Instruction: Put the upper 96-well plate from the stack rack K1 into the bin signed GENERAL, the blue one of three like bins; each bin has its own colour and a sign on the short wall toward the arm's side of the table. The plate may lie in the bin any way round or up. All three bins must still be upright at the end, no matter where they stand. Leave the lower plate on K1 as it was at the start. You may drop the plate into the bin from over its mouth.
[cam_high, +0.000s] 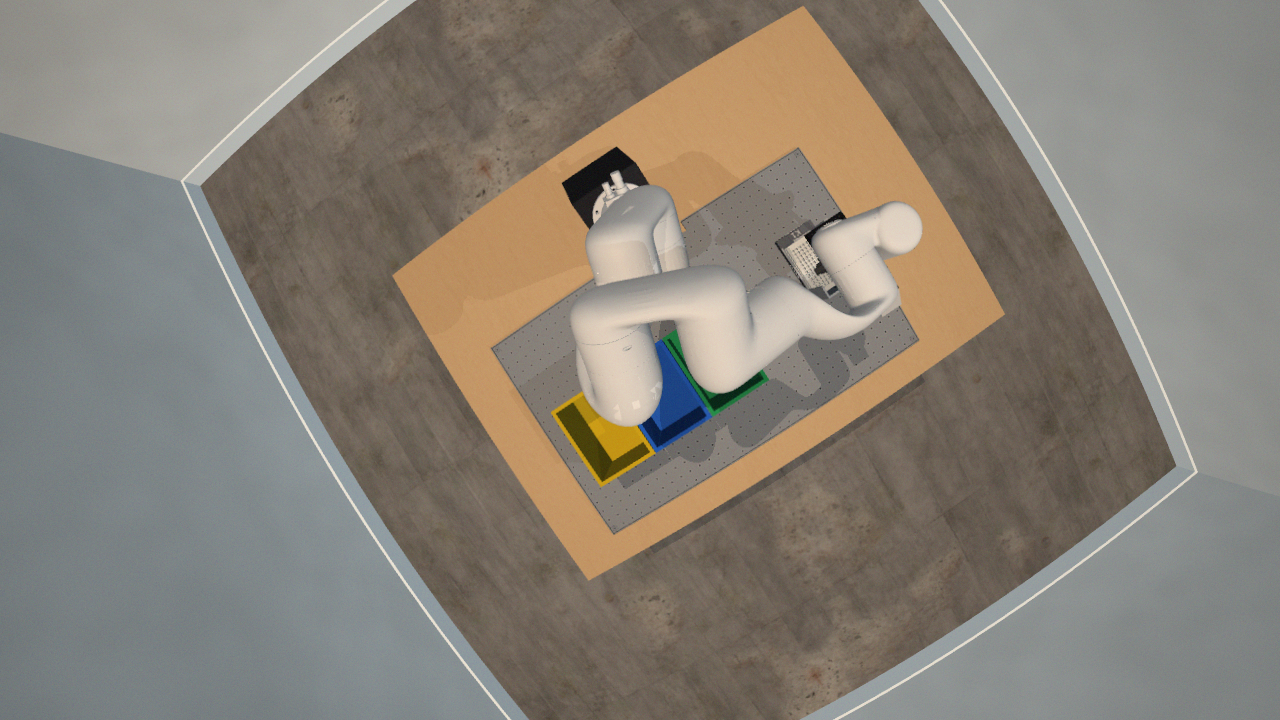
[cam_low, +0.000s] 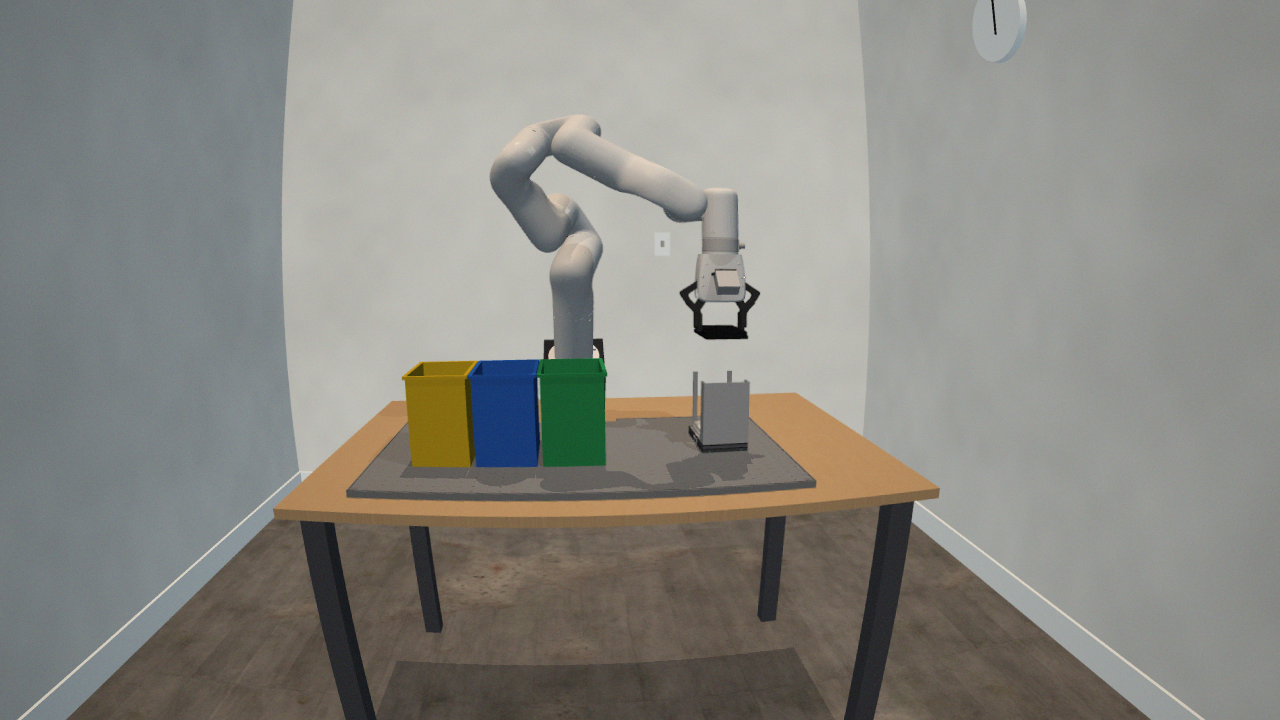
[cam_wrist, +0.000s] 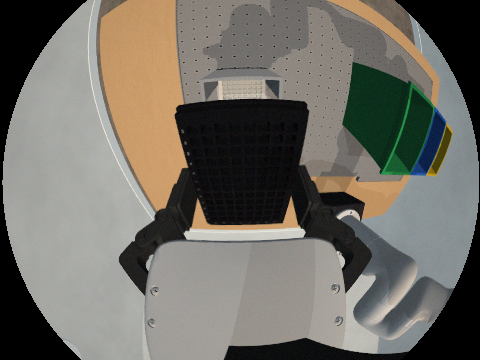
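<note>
The blue bin is 420 mm to the right of my hand, 160 mm below it and 130 mm ahead of it. Round my hand: black 96-well plate 10 mm below; then white plate 220 mm below; then green bin 290 mm to the right, 160 mm below, 100 mm ahead.
</note>
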